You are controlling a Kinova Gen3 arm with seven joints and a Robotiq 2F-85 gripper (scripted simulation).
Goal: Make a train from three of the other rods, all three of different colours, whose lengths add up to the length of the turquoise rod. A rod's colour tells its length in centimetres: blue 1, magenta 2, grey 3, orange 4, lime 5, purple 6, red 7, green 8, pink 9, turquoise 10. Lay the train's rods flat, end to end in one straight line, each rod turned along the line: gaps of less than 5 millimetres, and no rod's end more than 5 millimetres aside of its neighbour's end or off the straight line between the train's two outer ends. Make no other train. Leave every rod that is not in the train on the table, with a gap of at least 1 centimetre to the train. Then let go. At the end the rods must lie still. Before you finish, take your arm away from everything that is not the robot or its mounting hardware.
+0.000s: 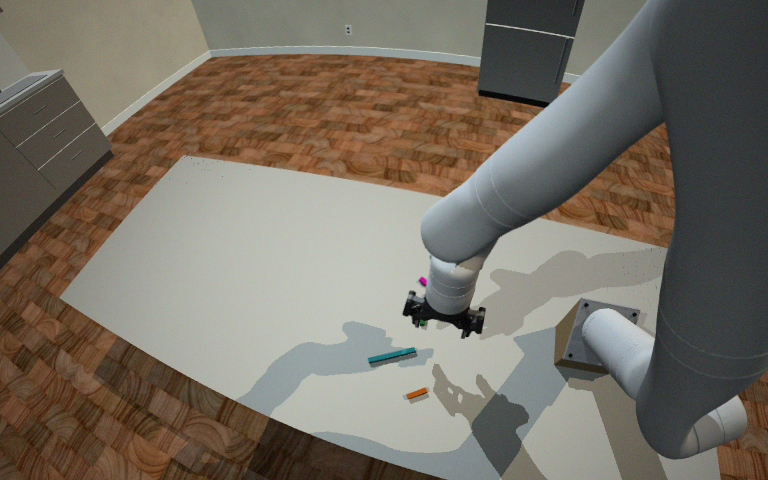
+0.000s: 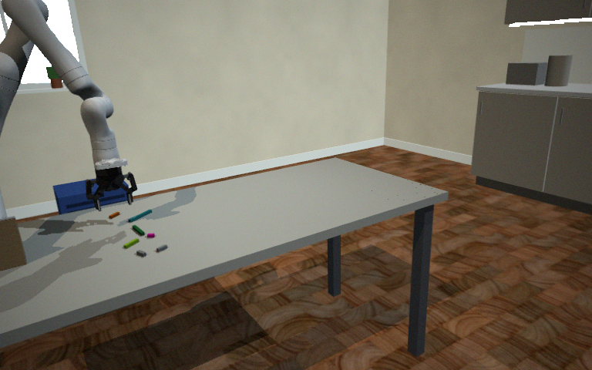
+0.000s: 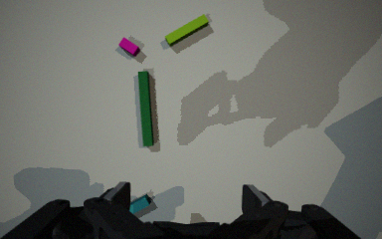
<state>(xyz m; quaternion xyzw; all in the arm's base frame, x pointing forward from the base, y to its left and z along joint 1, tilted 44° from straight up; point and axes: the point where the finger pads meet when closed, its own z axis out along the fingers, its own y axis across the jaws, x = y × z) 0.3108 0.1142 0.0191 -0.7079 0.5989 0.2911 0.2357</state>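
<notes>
My hand is 13 cm to the left of the magenta rod, 8 cm short of it and 8 cm above it. Round my hand: turquoise rod: 8 cm below, 8 cm ahead, 7 cm to the left; then orange rod: 12 cm to the left, 8 cm below; then green rod: 8 cm below, 6 cm to the right, 5 cm ahead.
</notes>
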